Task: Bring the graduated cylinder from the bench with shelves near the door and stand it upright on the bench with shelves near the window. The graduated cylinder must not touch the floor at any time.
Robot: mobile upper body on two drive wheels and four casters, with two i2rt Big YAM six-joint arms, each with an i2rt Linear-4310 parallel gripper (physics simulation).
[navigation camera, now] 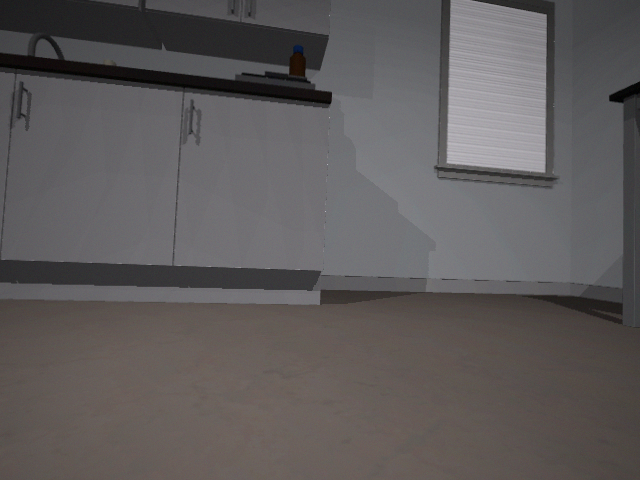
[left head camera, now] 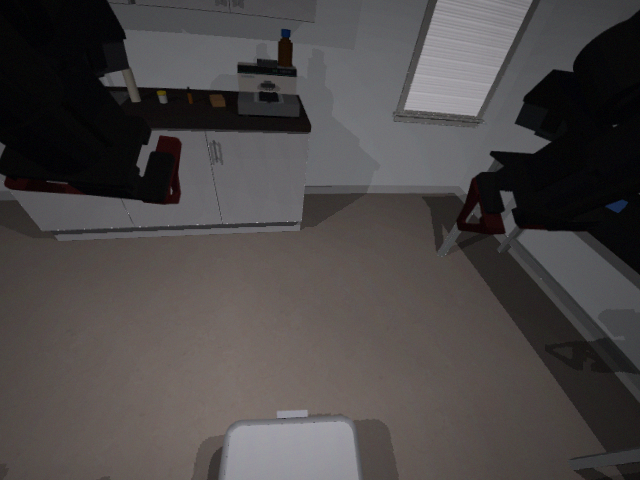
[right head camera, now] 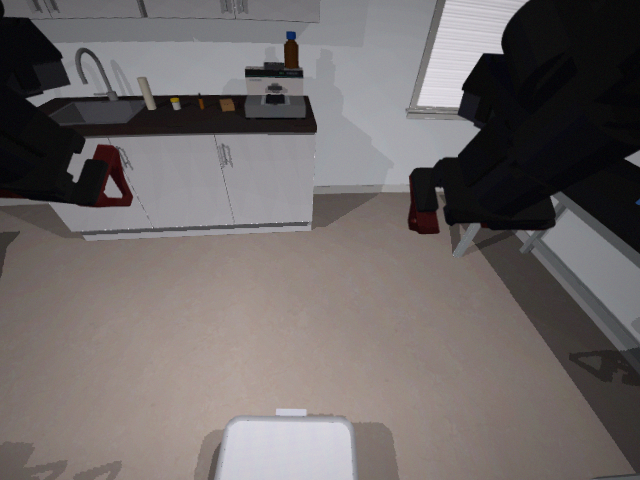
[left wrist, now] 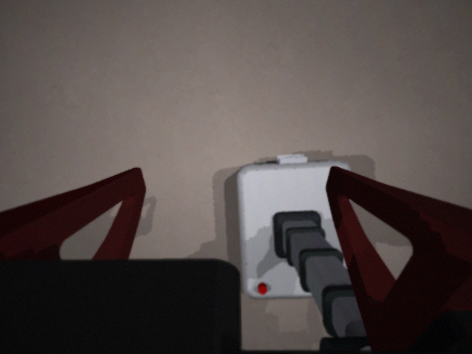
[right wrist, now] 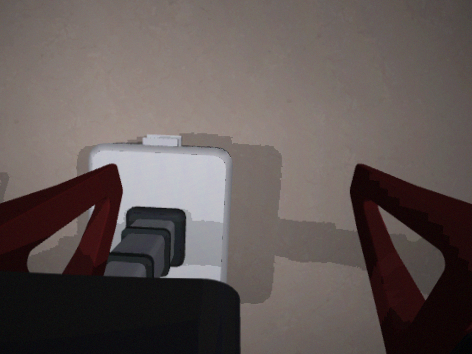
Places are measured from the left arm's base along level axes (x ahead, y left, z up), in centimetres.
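Pixels of known places: left gripper, fingertip midpoint: [left head camera: 136, 194] [right head camera: 94, 197] [left wrist: 235, 177]; right gripper, fingertip midpoint: [left head camera: 489, 224] [right head camera: 445, 223] [right wrist: 236, 177].
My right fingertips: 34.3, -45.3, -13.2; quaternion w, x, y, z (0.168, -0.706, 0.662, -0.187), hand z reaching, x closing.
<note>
For each thing: its middle in the pictures, then the offset to it from my right fingertips, as dx, dy, dz. "pt": a spot on its surface instead.
- white cabinet, surface spot: [navigation camera: 253, 186] pt +127.2, +46.4, -79.0
- cream cylinder, surface spot: [left head camera: 132, 86] [right head camera: 148, 95] pt +145.2, +119.6, -28.1
- grey-white instrument, body centre: [navigation camera: 276, 72] [left head camera: 268, 72] [right head camera: 274, 74] +152.2, +42.4, -16.2
- brown bottle, surface spot: [navigation camera: 297, 64] [left head camera: 285, 54] [right head camera: 291, 56] pt +158.8, +32.7, -7.3
The graduated cylinder cannot be made out in any view. A grey-legged bench [left head camera: 448, 242] [right head camera: 465, 240] [navigation camera: 629, 217] with a dark top stands at the right, beyond the window wall's corner; its shelves do not show, so I cannot tell which bench it is. My left gripper [left head camera: 103, 192] [right head camera: 59, 198] [left wrist: 235, 177] is open, with its red fingers wide apart and nothing between them. My right gripper [left head camera: 510, 227] [right head camera: 470, 227] [right wrist: 236, 177] is open and empty too. Both hang in front of my body, above the floor and my white base.
A white cabinet [left head camera: 263, 175] [right head camera: 271, 178] [navigation camera: 253, 186] with a dark counter stands ahead left. It bears a sink [right head camera: 100, 111], a cream cylinder [left head camera: 132, 86] [right head camera: 146, 94], small items and a grey-white instrument [left head camera: 268, 105] [right head camera: 275, 107] topped by a brown bottle [left head camera: 284, 51] [right head camera: 291, 53] [navigation camera: 297, 64]. A window [left head camera: 449, 56] [navigation camera: 496, 93] is right.
</note>
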